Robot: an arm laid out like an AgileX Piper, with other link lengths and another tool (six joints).
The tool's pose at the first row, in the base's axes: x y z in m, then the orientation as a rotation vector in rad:
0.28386 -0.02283 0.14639 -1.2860 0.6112 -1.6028
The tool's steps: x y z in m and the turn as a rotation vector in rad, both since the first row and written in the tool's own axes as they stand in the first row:
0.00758 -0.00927 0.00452 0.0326 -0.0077 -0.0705
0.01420 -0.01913 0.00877 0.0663 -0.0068 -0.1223
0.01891 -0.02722 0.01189 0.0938 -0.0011 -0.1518
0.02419 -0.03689 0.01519 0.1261 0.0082 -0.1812
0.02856 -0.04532 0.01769 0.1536 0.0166 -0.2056
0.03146 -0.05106 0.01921 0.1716 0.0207 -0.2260
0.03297 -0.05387 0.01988 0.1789 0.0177 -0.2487
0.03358 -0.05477 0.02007 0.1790 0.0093 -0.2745
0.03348 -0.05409 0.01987 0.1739 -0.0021 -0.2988
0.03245 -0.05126 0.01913 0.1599 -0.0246 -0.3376
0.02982 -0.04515 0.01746 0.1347 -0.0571 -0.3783
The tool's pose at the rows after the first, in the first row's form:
0.28479 -0.02493 0.15898 -1.3017 0.5381 -1.6580
0.28523 -0.02598 0.17154 -1.3002 0.4790 -1.7035
0.28525 -0.02626 0.18141 -1.2887 0.4408 -1.7335
0.28487 -0.02636 0.19290 -1.2704 0.4005 -1.7660
0.28418 -0.02631 0.20270 -1.2536 0.3666 -1.7930
0.28354 -0.02623 0.20927 -1.2455 0.3407 -1.8129
0.28316 -0.02629 0.21251 -1.2518 0.3182 -1.8287
0.28301 -0.02643 0.21360 -1.2692 0.2965 -1.8425
0.28307 -0.02666 0.21292 -1.2921 0.2783 -1.8526
0.28340 -0.02705 0.20986 -1.3367 0.2513 -1.8648
0.28404 -0.02754 0.20305 -1.3984 0.2259 -1.8695

